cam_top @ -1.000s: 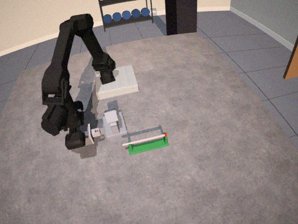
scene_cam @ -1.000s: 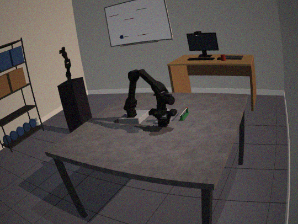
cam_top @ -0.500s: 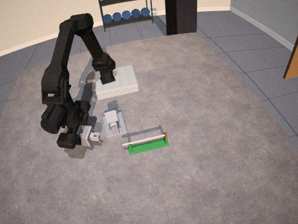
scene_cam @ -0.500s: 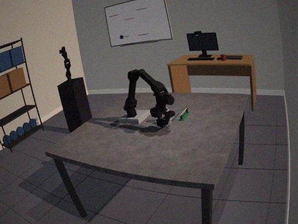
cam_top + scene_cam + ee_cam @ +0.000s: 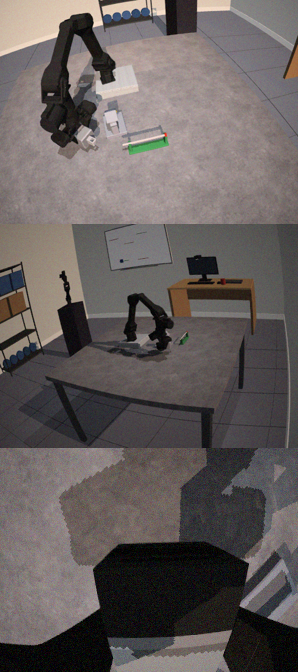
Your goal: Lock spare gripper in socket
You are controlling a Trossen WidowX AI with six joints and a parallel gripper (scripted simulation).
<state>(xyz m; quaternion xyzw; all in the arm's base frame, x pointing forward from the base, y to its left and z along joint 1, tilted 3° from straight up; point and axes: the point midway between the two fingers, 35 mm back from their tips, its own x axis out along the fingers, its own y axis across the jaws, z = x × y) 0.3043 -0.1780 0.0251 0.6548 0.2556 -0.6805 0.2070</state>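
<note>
Now: the spare gripper 2 cm above my gripper tip, 1 cm to the left of it and 1 cm ahead of it. The rest, counted from my gripper tip: mount socket (13 cm to the left, 2 cm behind, 1 cm above); then green cradle (21 cm to the left, 10 cm ahead, 2 cm below).
</note>
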